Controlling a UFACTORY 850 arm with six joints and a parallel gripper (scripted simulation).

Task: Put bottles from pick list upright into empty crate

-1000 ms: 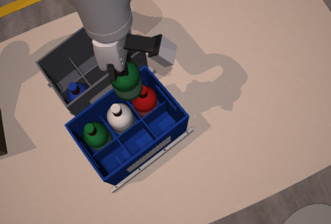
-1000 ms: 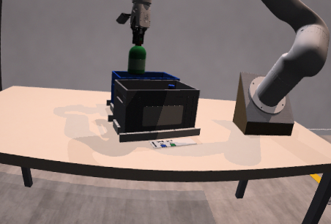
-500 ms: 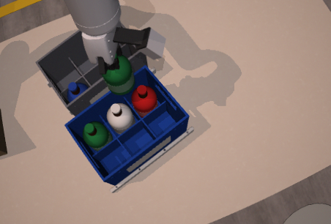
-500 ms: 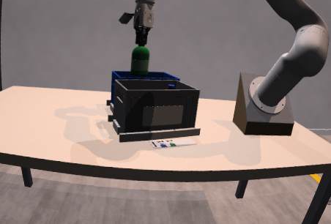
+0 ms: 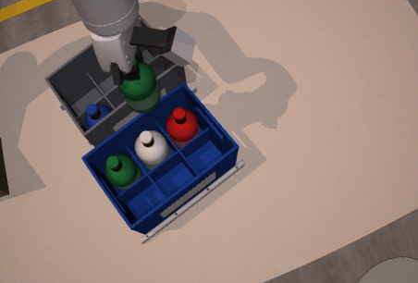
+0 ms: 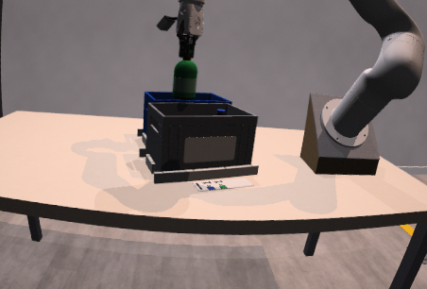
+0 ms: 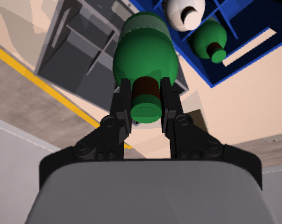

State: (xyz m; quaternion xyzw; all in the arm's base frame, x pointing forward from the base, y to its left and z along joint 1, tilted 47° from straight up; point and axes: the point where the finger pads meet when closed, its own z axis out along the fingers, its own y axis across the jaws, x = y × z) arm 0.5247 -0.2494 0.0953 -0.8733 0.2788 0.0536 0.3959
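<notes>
My hand is 7 cm above the green-label bottle. Also, from my hand: white bottle 3 cm behind, 7 cm to the right, 25 cm below; then red-label bottle 5 cm ahead, 5 cm to the right, 25 cm below; then grey crate 4 cm behind, 11 cm to the left, 25 cm below.
</notes>
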